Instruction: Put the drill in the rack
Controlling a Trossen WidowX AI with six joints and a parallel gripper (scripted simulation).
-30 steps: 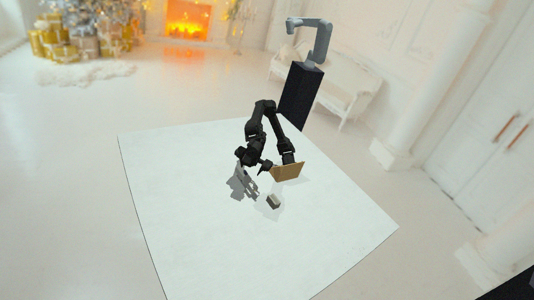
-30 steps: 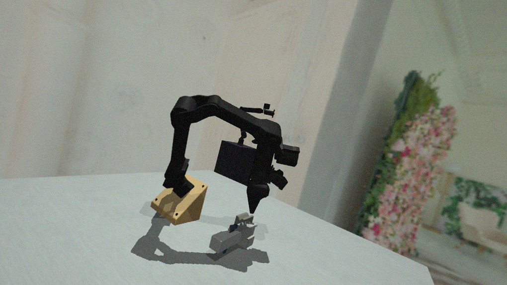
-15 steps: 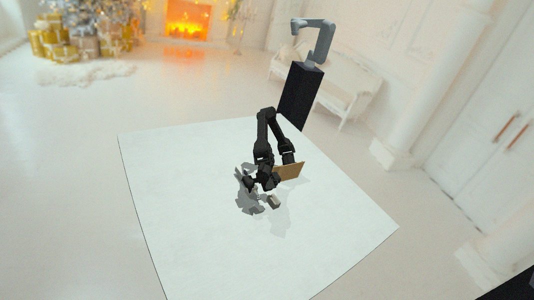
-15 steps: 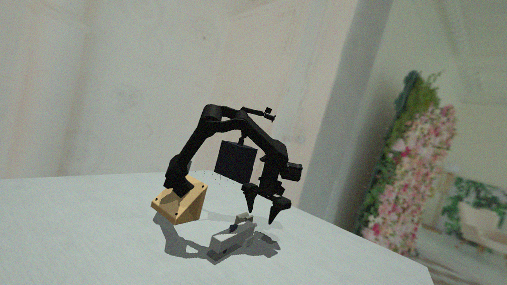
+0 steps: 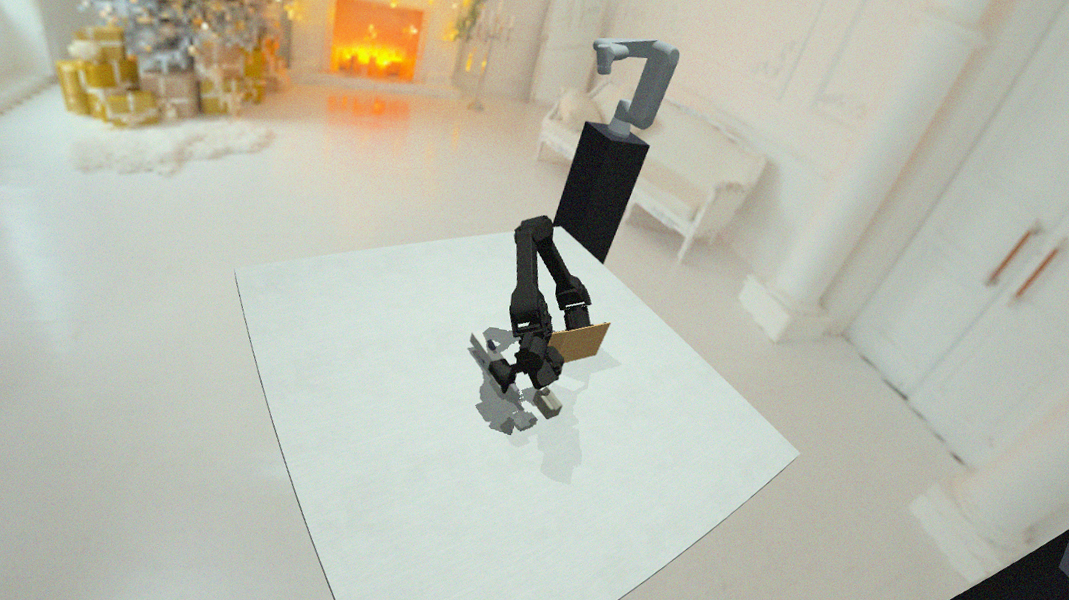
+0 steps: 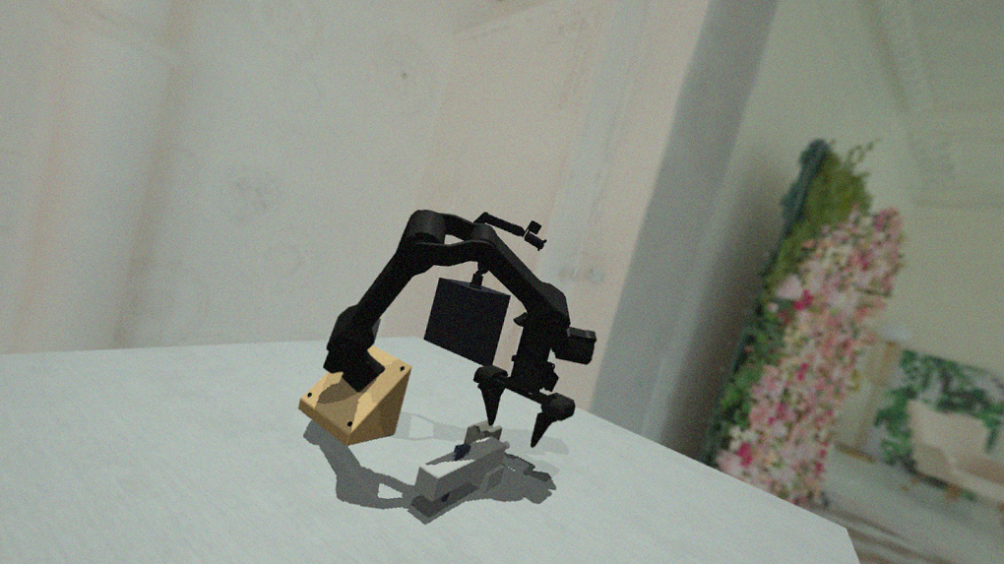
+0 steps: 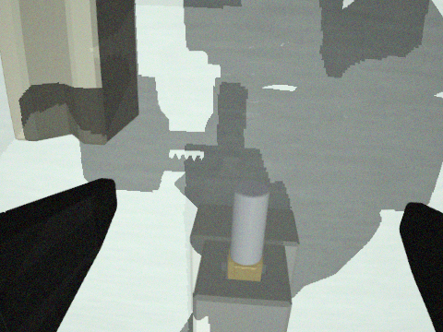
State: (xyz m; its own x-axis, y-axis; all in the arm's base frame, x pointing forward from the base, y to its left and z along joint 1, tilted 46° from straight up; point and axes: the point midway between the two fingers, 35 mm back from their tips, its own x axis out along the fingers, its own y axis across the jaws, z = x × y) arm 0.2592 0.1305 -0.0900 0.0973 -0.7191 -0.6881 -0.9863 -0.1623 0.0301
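Right now my gripper tip is 10 mm short of the drill, 70 mm to the left of it and 20 mm above it. The rest, counted from my gripper tip: dark blue key: 20 mm ahead, 150 mm to the right, 20 mm below; grey grooved rack: 80 mm behind, 30 mm to the left, 50 mm below; grey housing: 20 mm ahead, 120 mm to the right, 30 mm below.
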